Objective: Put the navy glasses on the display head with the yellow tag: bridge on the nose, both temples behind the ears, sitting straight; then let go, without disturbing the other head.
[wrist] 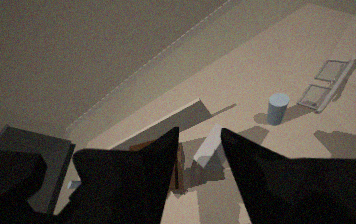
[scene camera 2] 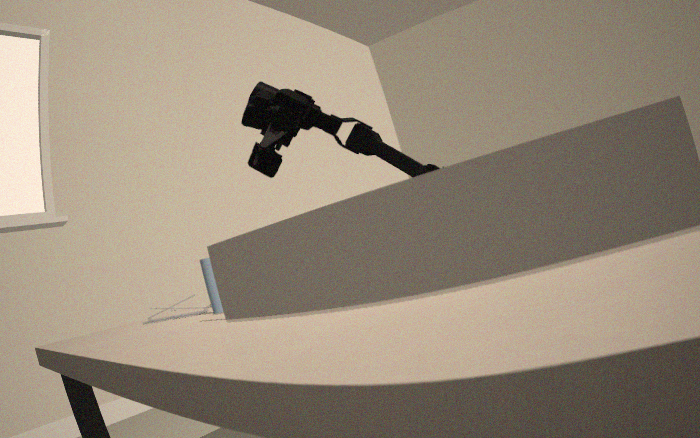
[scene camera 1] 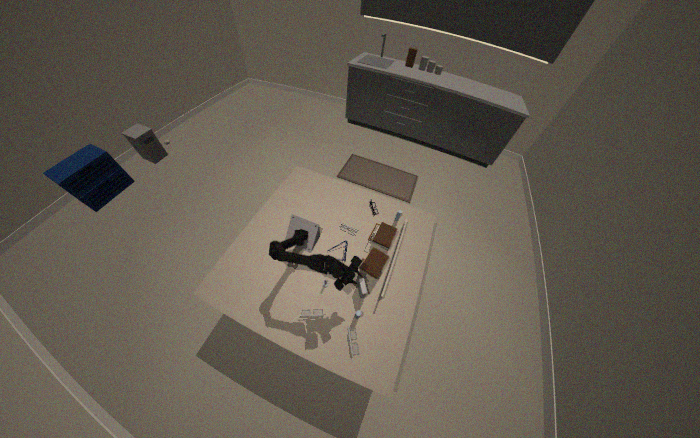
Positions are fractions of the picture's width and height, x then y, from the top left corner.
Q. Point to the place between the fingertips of my gripper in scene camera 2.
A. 0.37, 0.36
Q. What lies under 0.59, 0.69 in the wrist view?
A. A white block.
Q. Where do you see an upright board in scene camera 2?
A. At 0.89, 0.41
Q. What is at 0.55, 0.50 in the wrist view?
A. An upright board.
